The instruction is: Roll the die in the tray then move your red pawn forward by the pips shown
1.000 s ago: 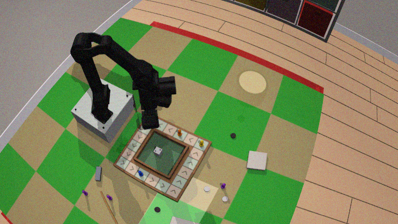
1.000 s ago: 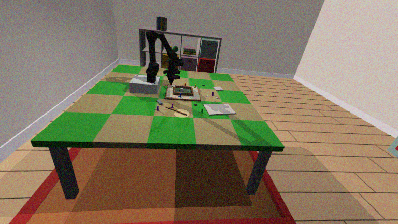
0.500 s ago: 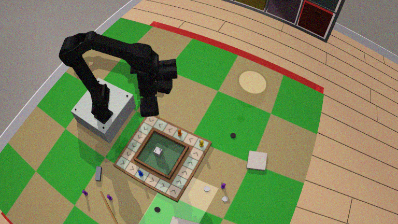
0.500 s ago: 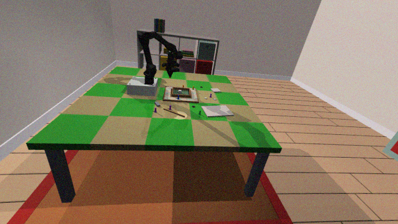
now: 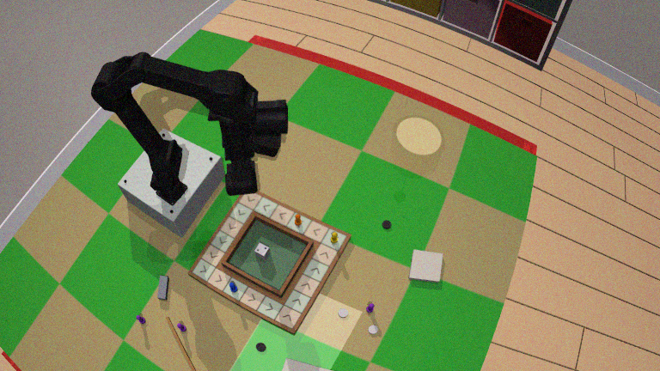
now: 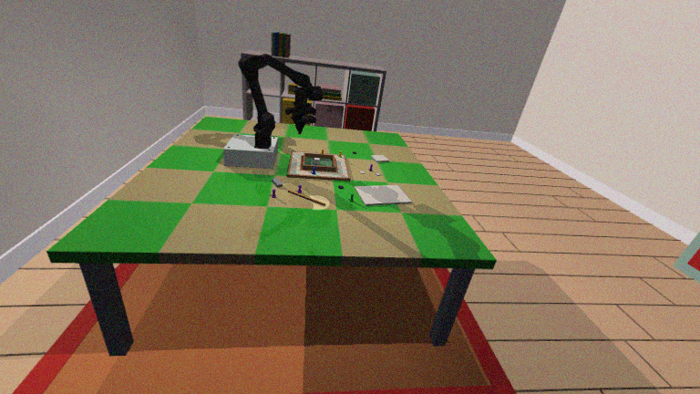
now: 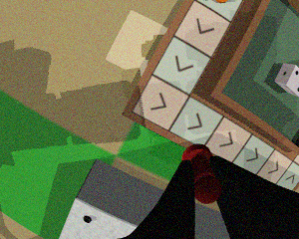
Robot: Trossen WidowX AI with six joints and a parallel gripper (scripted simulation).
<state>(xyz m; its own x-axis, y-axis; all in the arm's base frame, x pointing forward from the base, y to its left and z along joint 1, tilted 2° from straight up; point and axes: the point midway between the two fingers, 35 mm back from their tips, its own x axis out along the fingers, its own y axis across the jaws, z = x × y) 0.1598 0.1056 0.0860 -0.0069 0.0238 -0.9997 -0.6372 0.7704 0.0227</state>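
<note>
The white die lies 10 cm ahead of my gripper tip, 9 cm to the right of it and 11 cm below it. The rest, counted from my gripper tip: orange pawn 12 cm ahead, 2 cm to the left, 11 cm below; then green tray 11 cm ahead, 9 cm to the right, 13 cm below; then red pawn 1 cm above.
</note>
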